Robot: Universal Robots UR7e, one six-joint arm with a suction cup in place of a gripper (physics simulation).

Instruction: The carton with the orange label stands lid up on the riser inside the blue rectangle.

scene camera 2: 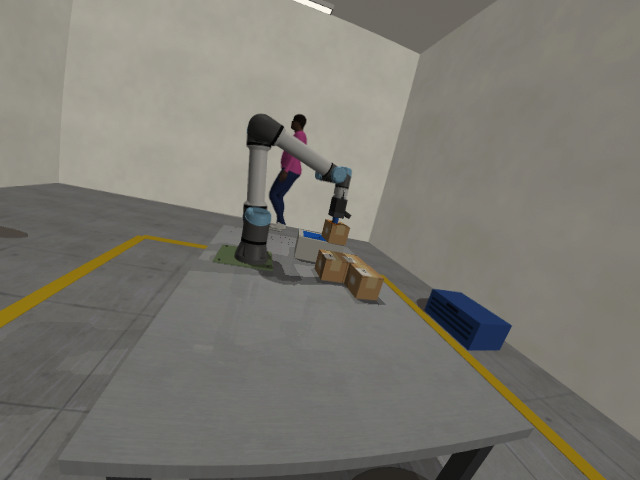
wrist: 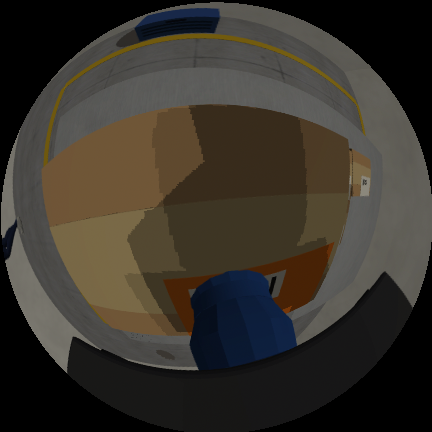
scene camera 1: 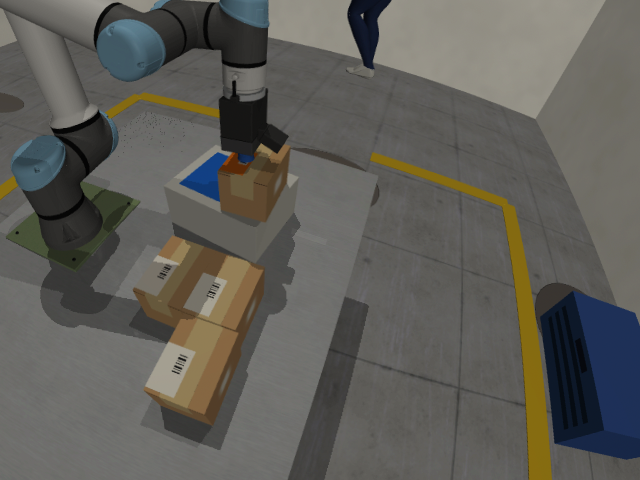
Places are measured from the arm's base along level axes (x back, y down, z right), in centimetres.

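Where they show: hand at its tool point: (wrist: 226,281) (scene camera 1: 245,163); arm's base at its link origin: (scene camera 2: 251,258) (scene camera 1: 73,227).
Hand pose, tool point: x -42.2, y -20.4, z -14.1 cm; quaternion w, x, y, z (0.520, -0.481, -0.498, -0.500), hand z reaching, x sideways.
Each offset is from my tool point to the top centre of the thing. Level surfaces: height alone.
The carton with the orange label @[dz -0.9, dx -2.1, dy -1.4 cm] (scene camera 1: 248,198) (scene camera 2: 336,233) (wrist: 200,175) hangs level, lid up, from my suction cup (scene camera 1: 245,158) (scene camera 2: 335,220) (wrist: 230,287), which sits on the orange label. The light grey riser @[dz -3.8, dx +4.6, dy +9.0 cm] (scene camera 1: 206,214) (scene camera 2: 306,252) is under and beside it. The carton is over the riser's right part, close to its front edge in scene camera 1. Part of the blue rectangle @[dz -3.8, dx +4.6, dy +9.0 cm] (scene camera 1: 204,178) (scene camera 2: 312,235) shows to the carton's left; the carton hides the rest. Whether its underside touches the riser, I cannot tell.
Three white-labelled cartons @[dz +22.0, dx +6.0, dy +10.7 cm] (scene camera 1: 160,297) @[dz +22.7, dx -4.4, dy +10.7 cm] (scene camera 1: 245,289) @[dz +37.2, dx -4.4, dy +10.7 cm] (scene camera 1: 209,356) stand together on the grey table @[dy +21.0 cm] (scene camera 1: 289,361) (scene camera 2: 258,372), in front of the riser in scene camera 1. A blue cabinet (scene camera 1: 610,361) (scene camera 2: 491,330) (wrist: 177,21) is on the floor. A person (scene camera 2: 292,160) stands behind the arm.
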